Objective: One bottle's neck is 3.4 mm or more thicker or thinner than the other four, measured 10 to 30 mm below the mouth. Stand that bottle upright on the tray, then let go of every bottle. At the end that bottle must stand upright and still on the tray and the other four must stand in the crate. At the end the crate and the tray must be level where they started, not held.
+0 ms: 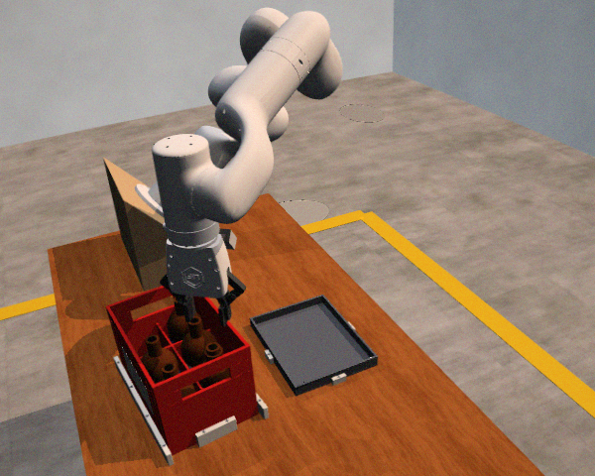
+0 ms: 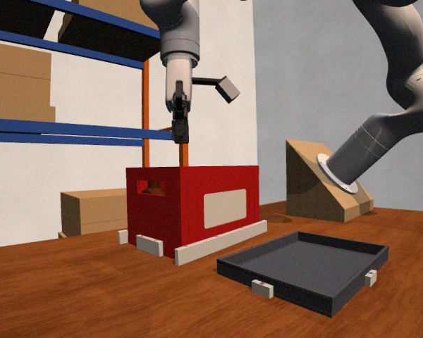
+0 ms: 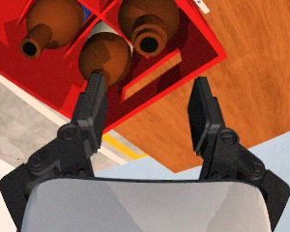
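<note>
My hand is 1 cm short of the brown bottle, 9 cm to the left of it and 16 cm above it. The rest, counted from my hand: red crate (9 cm behind, 4 cm to the right, 16 cm below); dark grey tray (6 cm behind, 25 cm to the left, 23 cm below).
</note>
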